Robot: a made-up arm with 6 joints.
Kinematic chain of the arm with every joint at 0, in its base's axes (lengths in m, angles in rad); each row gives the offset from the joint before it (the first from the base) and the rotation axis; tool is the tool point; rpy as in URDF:
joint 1: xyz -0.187 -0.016 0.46 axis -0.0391 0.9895 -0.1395
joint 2: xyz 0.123 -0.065 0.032 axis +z
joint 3: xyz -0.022 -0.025 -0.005 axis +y
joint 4: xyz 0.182 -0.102 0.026 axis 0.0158 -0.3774 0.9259
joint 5: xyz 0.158 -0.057 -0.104 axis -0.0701 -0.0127 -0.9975
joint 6: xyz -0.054 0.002 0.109 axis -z
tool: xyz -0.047 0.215 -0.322 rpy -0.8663 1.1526 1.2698
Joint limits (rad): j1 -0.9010..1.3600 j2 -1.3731..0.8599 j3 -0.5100..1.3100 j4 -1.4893..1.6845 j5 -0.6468..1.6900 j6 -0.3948..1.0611
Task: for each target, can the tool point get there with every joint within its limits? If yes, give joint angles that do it. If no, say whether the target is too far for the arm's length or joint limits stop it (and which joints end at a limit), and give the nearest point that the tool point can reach.
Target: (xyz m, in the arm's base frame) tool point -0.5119 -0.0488 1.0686
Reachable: no: joint limits stop it (at a limit: joint 1, joint 3, joint 5) | nearest point -0.4584 -0.0607 0.8415 | short by 0.234 m
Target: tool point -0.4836 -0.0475 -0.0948
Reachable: yes | joints 1.0503 0.3305 0.7906 0.4964 1.0543 0.8851
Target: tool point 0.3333 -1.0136 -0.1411
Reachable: no: too far | nearest point 0.1342 -0.6088 0.0842 | short by 0.504 m
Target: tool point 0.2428 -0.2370 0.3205
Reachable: yes | joints -0.3423 -0.9967 0.0760 0.3679 0.2398 0.2074
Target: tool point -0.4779 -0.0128 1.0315
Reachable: no: joint limits stop it (at a limit: joint 1, joint 3, joint 5) | nearest point -0.4411 -0.0325 0.8430 | short by 0.193 m
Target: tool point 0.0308 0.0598 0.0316
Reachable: yes | joints 0.6534 0.1196 -0.0442 0.6272 0.4538 0.2033
